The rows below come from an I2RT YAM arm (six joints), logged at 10 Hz.
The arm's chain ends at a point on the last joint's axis. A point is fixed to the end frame.
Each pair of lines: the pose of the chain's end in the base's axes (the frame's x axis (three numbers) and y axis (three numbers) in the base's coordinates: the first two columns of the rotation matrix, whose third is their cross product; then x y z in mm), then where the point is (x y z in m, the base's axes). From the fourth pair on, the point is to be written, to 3 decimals.
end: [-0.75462 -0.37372 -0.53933 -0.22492 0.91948 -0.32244 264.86 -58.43 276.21]
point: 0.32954 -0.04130 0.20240
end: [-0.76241 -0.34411 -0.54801 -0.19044 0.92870 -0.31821 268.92 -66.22 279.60]
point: 0.33478 -0.05086 0.20644
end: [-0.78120 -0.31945 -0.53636 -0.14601 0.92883 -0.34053 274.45 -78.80 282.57]
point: 0.34061 -0.06853 0.20880
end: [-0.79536 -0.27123 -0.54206 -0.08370 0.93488 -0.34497 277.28 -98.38 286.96]
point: 0.345 -0.093 0.214
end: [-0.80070 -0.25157 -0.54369 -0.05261 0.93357 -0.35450 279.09 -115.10 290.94]
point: 0.347 -0.112 0.218
